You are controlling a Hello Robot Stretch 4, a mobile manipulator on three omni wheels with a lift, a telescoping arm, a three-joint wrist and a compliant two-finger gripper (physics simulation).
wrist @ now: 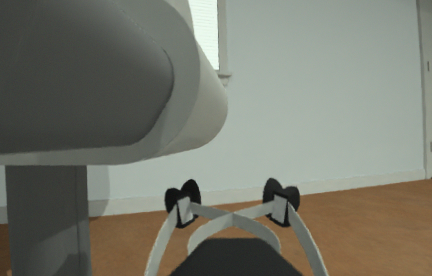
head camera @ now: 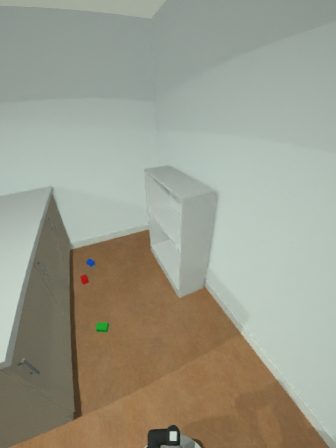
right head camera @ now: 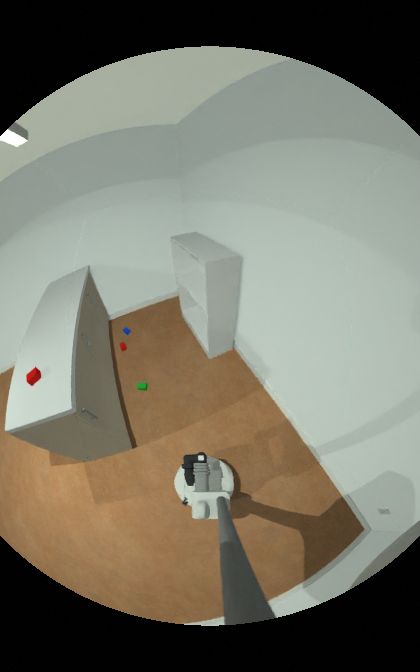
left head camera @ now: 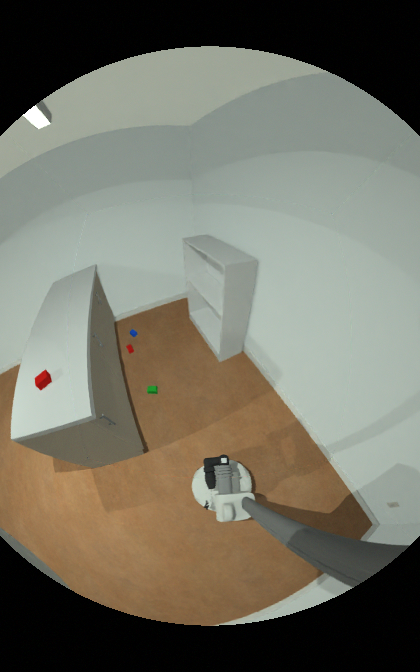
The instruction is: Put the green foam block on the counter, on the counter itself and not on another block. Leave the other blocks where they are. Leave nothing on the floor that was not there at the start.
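Frame: origin at the robot's base, x ahead, y left, z up, level; centimetres.
Where they show: gripper, between the fingertips: (wrist: 231, 194).
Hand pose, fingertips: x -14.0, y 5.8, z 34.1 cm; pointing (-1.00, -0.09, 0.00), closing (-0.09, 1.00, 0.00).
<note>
Things, the pixels of their centre, and the offset from my fingertips. Level surfaces: height alone.
- green foam block, middle of its body: (head camera: 102, 327) dx +99.6, dy +55.0, dz -34.6 cm
- counter, height of its surface: dz +54.1 cm
- smaller-looking red block, middle of its body: (head camera: 84, 279) dx +151.4, dy +91.8, dz -34.6 cm
The green foam block (head camera: 102, 327) (left head camera: 152, 390) (right head camera: 142, 386) lies on the floor beside the counter's drawer side. The counter (head camera: 15, 235) (left head camera: 60, 325) (right head camera: 52, 320) is a long grey-white top over beige cabinets at the left. A red block (left head camera: 43, 380) (right head camera: 33, 376) stands on the counter near its close end. A smaller-looking red block (head camera: 84, 279) (left head camera: 130, 348) (right head camera: 123, 346) and a blue block (head camera: 90, 262) (left head camera: 133, 333) (right head camera: 127, 331) lie on the floor beyond the green one. My gripper (wrist: 231, 194) is open and empty in the wrist view, well apart from the blocks.
A white shelf unit (head camera: 196, 245) (left head camera: 240, 310) (right head camera: 222, 305) stands against the wall, right of the floor blocks. The floor strip with the blocks runs between the counter and the shelf unit. My base (left head camera: 200, 487) (right head camera: 180, 482) stands nearer, right of the counter's close end.
</note>
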